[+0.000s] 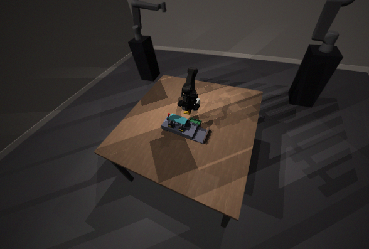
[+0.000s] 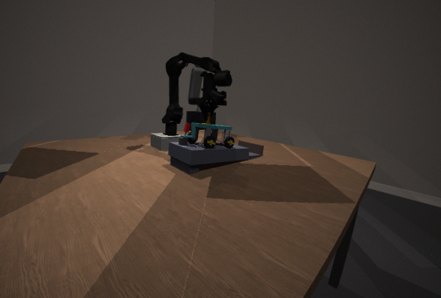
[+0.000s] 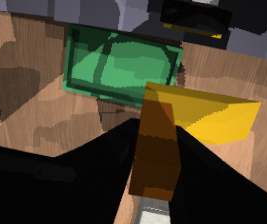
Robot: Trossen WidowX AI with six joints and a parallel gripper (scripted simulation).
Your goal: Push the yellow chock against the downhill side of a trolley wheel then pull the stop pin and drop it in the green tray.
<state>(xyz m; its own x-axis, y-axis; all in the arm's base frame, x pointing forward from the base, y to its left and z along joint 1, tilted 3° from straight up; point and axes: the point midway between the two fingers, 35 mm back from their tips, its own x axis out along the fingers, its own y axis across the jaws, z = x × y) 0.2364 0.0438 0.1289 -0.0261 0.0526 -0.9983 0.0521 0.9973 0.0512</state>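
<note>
My gripper tip is 18 cm to the left of the red-headed stop pin, 8 cm short of it and 3 cm above it. From my gripper tip the other things lie so: teal trolley (10 cm ahead, 8 cm to the right, 5 cm below); yellow chock (2 cm to the right, 1 cm below); grey ramp (12 cm below, 10 cm ahead, 7 cm to the right).
</note>
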